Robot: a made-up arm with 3 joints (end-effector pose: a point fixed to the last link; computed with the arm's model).
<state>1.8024 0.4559 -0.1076</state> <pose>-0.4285 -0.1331 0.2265 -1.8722 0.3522 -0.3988</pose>
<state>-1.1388 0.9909 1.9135</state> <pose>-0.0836 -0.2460 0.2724 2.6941 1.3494 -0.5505</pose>
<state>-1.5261 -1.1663 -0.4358</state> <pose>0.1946 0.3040 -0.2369 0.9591 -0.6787 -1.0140</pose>
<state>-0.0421 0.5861 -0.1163</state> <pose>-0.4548 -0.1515 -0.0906 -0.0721 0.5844 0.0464</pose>
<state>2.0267 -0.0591 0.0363</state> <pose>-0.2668 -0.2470 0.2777 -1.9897 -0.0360 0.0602</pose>
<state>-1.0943 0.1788 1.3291</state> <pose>-0.2978 0.0453 0.1845 2.4154 0.2297 -0.0271</pose>
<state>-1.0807 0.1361 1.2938</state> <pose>-0.2980 0.0664 0.1724 2.3700 0.1732 -0.0185</pose>
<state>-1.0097 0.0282 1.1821</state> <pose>-0.2923 0.1263 0.1287 2.1916 0.0346 -0.0030</pose>
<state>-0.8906 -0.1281 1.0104</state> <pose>-0.2649 0.1961 0.0430 1.8980 -0.1493 0.0090</pose>
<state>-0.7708 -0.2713 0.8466</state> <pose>-0.2210 0.2306 -0.0517 1.6065 -0.3029 0.0115</pose>
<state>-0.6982 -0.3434 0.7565</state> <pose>-0.1923 0.2333 -0.1057 1.4393 -0.3752 0.0109</pose>
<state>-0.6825 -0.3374 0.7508</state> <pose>-0.1937 0.2305 -0.1104 1.4187 -0.3676 0.0126</pose>
